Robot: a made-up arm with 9 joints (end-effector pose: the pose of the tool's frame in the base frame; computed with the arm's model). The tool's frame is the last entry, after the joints.
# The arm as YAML. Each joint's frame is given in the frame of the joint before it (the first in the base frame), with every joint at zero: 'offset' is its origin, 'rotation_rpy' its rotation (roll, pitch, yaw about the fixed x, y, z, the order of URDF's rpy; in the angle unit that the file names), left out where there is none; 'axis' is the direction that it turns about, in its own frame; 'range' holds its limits. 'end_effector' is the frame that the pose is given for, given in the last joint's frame.
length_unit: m
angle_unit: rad
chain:
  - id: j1
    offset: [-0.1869, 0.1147, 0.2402]
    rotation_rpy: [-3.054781, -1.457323, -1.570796]
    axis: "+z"
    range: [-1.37, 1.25]
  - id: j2
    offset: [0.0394, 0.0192, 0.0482]
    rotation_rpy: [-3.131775, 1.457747, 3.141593]
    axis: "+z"
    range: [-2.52, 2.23]
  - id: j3
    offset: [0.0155, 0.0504, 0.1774]
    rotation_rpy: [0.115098, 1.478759, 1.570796]
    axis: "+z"
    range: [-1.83, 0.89]
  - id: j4
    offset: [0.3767, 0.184, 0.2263]
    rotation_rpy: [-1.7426, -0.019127, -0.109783]
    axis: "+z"
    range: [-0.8, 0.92]
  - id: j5
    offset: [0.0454, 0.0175, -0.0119]
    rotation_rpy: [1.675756, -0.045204, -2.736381]
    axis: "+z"
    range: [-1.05, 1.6]
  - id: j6
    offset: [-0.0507, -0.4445, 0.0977]
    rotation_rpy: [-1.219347, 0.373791, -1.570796]
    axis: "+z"
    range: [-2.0, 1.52]
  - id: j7
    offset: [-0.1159, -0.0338, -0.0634]
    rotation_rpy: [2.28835, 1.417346, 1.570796]
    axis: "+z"
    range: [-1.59, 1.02]
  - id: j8
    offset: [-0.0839, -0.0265, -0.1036]
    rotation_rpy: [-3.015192, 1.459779, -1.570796]
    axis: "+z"
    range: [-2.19, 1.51]
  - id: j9
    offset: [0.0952, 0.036, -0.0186]
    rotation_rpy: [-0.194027, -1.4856, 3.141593]
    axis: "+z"
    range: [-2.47, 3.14]
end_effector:
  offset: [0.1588, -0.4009, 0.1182]
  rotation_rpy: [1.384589, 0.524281, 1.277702]
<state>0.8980 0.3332 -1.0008 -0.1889 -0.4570 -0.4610 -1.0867 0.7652 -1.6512</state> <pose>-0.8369 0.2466 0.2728 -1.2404 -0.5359 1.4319</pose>
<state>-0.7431 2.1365 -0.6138 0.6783 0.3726 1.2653 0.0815 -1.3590 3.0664</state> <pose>-0.2375 -0.6449 0.7409 0.3317 -0.1957 0.8332</pose>
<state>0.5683 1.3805 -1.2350 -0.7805 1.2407 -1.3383 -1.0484 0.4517 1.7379</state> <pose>-0.4099 -0.5621 0.4338 2.0044 1.6608 -1.0834</pose>
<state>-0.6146 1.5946 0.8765 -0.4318 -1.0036 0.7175 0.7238 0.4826 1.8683</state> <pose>0.1075 -0.0984 0.0911 0.1266 1.0817 0.1127</pose>
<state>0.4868 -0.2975 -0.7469 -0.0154 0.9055 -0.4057 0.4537 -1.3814 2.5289</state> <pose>-0.6264 0.4401 0.5153 -0.4440 0.3978 -0.1111</pose>
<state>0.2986 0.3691 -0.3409 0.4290 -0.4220 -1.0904 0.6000 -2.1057 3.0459</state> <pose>-0.1491 0.2125 0.2201 -0.0576 1.6874 -0.9193</pose>
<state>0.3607 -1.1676 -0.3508 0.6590 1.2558 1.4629 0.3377 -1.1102 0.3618</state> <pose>-0.3674 0.0832 0.5555 1.4601 2.1999 -0.4572</pose>
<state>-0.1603 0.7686 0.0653 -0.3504 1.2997 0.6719 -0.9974 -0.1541 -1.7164</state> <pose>0.2294 0.0770 0.2701 -1.0988 2.0016 -1.4011</pose>
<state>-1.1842 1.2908 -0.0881 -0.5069 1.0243 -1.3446 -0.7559 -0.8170 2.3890</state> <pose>-0.3443 -0.3380 0.5647 -2.3232 -0.3732 1.4071</pose>
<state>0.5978 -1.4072 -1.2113 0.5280 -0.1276 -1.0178 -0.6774 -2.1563 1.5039</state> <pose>0.2354 0.2235 1.0065 -0.7477 -0.7977 2.7166</pose>
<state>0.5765 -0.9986 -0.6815 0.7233 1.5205 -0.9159 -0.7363 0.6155 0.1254</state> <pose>-0.7365 0.7942 -0.2832 -1.4058 -0.6683 -0.6351</pose>
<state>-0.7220 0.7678 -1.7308 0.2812 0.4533 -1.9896 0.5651 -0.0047 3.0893</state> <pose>-0.3139 0.1187 1.3671 -1.2429 0.9125 2.5687</pose>
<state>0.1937 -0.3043 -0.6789 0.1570 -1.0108 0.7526 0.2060 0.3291 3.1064</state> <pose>0.1536 0.0417 -0.1087 1.7512 0.4262 1.2336</pose>
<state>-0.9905 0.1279 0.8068 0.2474 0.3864 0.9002 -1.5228 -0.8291 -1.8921</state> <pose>-0.0177 0.3218 0.5657 -0.9787 1.2392 -1.1972</pose>
